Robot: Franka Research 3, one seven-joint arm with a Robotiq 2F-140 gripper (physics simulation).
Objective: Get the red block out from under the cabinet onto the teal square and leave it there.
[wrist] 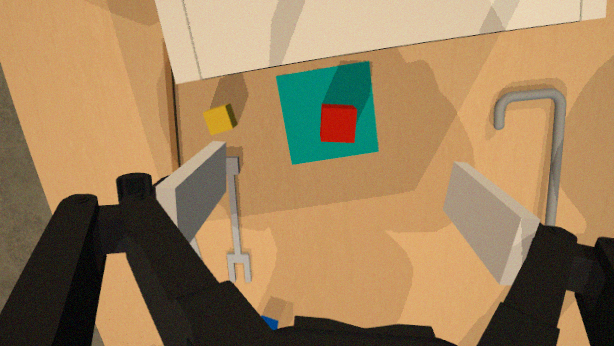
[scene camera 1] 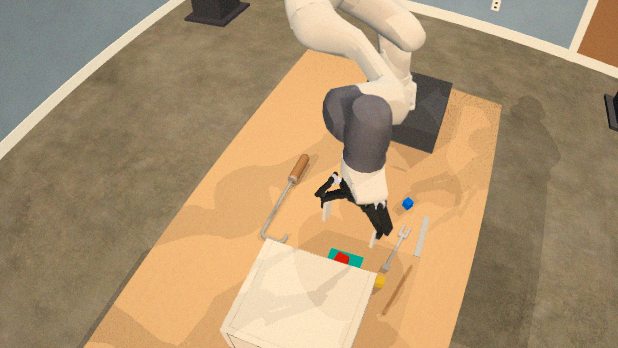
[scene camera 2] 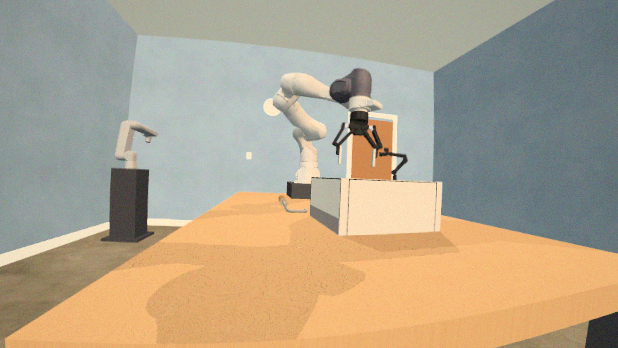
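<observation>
The red block [scene camera 1: 341, 258] [wrist: 338, 124] rests on the teal square [scene camera 1: 355, 261] [wrist: 303, 142], inside its outline and nearer its right side in the wrist view. The white cabinet [scene camera 1: 305, 295] [scene camera 2: 392, 206] [wrist: 310, 30] stands beside the square; in scene camera 1 its top hides part of the square. In scene camera 2 it hides the block and square. My gripper [scene camera 1: 349, 229] [scene camera 2: 356, 160] [wrist: 337, 176] is wide open and empty, raised above the table, clear of the block and the square.
A hooked rod [scene camera 1: 276, 210] [wrist: 557, 150] with a wooden handle lies on the opposite side from a yellow block [scene camera 1: 380, 281] [wrist: 219, 120], a small fork [scene camera 1: 395, 250] [wrist: 234, 210], a grey strip [scene camera 1: 422, 237], a brown stick [scene camera 1: 397, 290] and a blue block [scene camera 1: 408, 203] [wrist: 270, 322].
</observation>
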